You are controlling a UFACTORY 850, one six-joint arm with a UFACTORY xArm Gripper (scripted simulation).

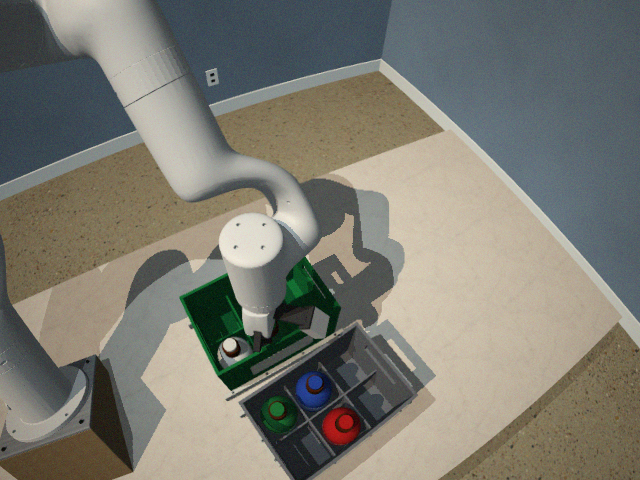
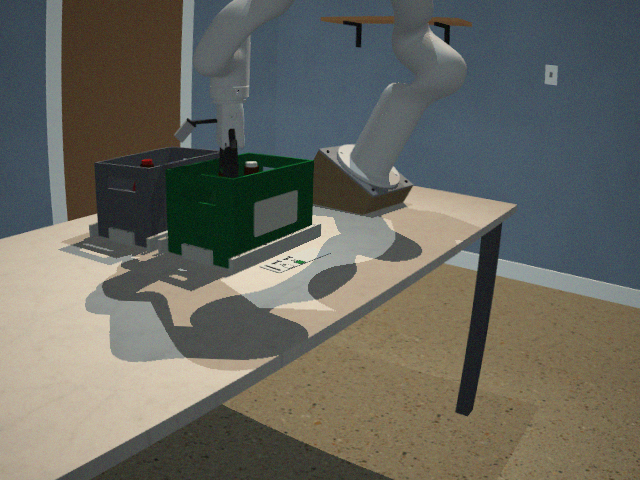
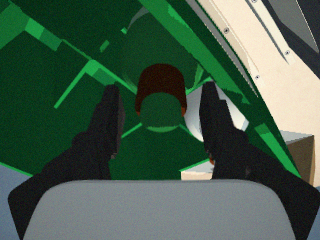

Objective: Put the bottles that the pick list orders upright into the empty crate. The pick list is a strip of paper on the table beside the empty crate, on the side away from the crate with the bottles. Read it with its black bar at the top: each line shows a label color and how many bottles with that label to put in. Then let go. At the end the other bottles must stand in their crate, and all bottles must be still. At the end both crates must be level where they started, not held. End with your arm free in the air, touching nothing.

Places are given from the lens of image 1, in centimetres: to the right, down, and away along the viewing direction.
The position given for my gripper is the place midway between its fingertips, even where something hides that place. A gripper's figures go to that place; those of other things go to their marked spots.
my gripper [image 1: 267, 326]: -10, 18, 75
blue bottle [image 1: 313, 389]: -1, 28, 67
grey crate [image 1: 346, 357]: 6, 27, 86
The marked spots on the blue bottle and the grey crate are 20 cm apart.
